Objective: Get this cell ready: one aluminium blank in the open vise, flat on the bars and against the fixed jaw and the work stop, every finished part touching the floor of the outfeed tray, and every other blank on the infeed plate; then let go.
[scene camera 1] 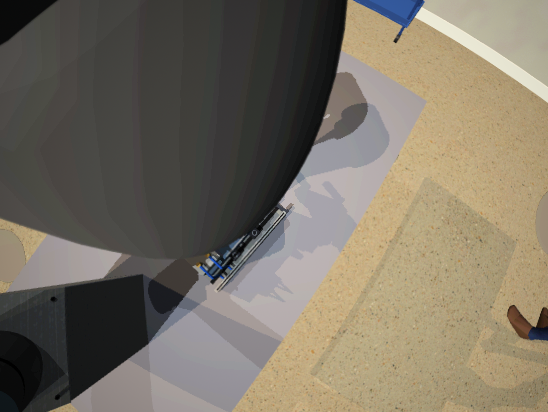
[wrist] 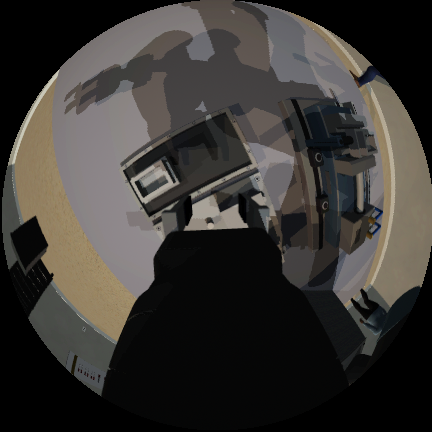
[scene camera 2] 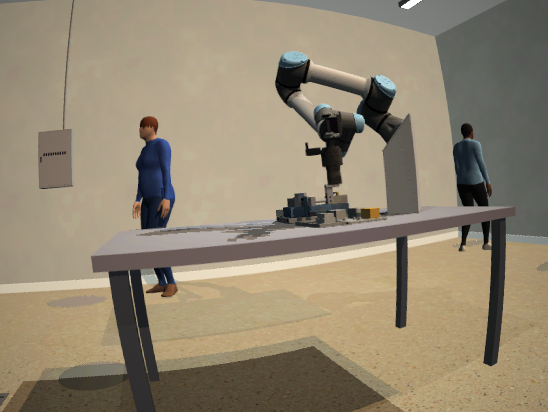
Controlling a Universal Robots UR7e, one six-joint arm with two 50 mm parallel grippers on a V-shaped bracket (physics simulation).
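Places are measured from the arm's base along level axes (x back, y right, z up), in metres.
Pixels of known places: end effector, tool point: (wrist: pixel 214 207) (scene camera 2: pixel 329 198); arm's base, origin of the base link: (scene camera 2: pixel 399 135).
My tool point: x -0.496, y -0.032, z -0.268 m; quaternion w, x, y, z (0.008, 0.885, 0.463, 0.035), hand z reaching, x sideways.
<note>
Ahead of a thing's pixels: the offset from my tool point to its top centre.
My gripper (wrist: pixel 216 210) (scene camera 2: pixel 329 195) is open, pointing down low over the pale infeed plate {dx +0.085, dy -0.032, dz -0.081 m} (wrist: pixel 202 210), which shows between its fingers; my wrist hides much of the plate. Grey blocks {dx +0.049, dy +0.020, dz -0.045 m} (scene camera 2: pixel 338 215) and an orange block {dx +0.121, dy -0.085, dz -0.045 m} (scene camera 2: pixel 370 213) show near the front of the fixtures. The dark-floored outfeed tray (wrist: pixel 199 192) lies beyond the fingers; a pale, hollow rectangular part {dx -0.066, dy -0.050, dz -0.048 m} (wrist: pixel 154 181) sits in its left end. The blue-grey vise {dx +0.112, dy +0.227, dz +0.010 m} (wrist: pixel 334 190) (scene camera 2: pixel 295 211) is right of the gripper in the wrist view; its jaw contents are unclear. In scene camera 1 my arm covers the gripper, tray and plate.
The second gripper (scene camera 2: pixel 313 149) juts sideways from the bracket above the fixtures. An upright grey panel (scene camera 2: pixel 402 175) stands on the table (scene camera 2: pixel 200 252) near the arm's base. One person (scene camera 2: pixel 156 170) stands behind the table, another (scene camera 2: pixel 471 155) at the right. A blue cart (scene camera 1: pixel 392 7) is beyond the table.
</note>
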